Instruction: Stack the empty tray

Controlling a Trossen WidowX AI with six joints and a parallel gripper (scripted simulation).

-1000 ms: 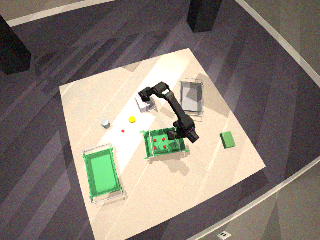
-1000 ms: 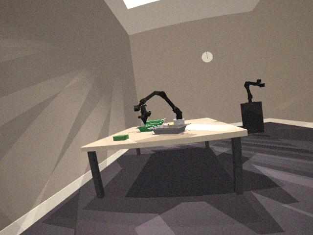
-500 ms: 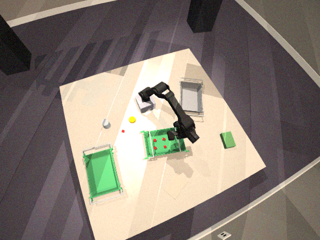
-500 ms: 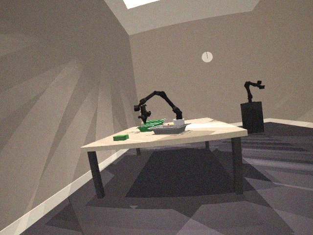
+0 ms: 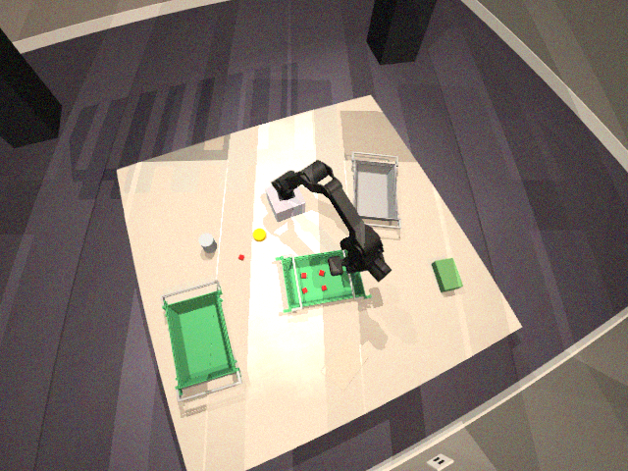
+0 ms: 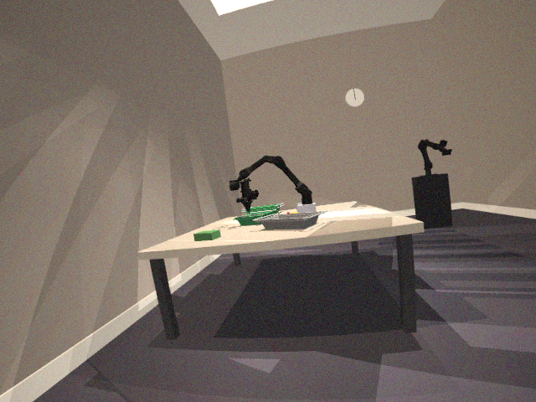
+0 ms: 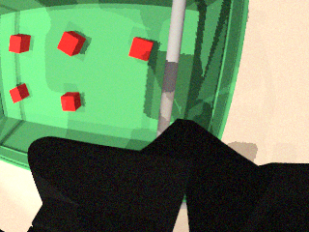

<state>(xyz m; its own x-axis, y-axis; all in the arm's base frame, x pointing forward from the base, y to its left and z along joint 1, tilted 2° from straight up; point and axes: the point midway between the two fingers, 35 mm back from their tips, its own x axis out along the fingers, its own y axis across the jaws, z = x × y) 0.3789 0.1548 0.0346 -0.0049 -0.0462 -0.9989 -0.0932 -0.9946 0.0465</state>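
The grey tray is 320 mm behind my gripper tip, 220 mm to the left of it and 50 mm below it. The rest, counted from my gripper tip: red cube: 180 mm behind, 380 mm to the right, 80 mm below; green block: 100 mm ahead, 380 mm to the left, 70 mm below; yellow disc: 260 mm behind, 290 mm to the right, 80 mm below.
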